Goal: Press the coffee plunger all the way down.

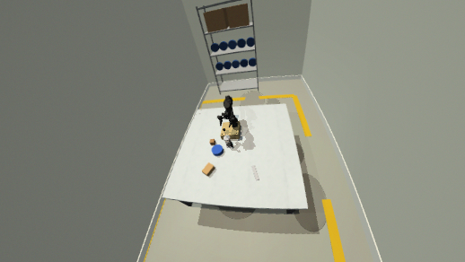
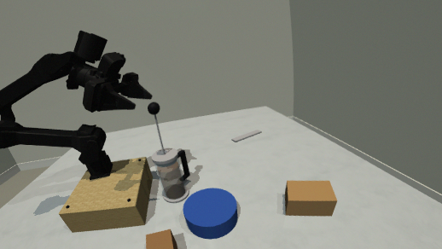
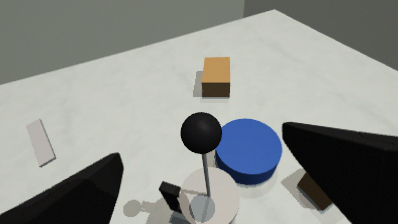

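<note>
Now: gripper tip 150 mm above the glass coffee press and 30 mm short of it. Also, from my gripper tip: thin pale bar (370 mm ahead, 270 mm below, 240 mm to the left).
</note>
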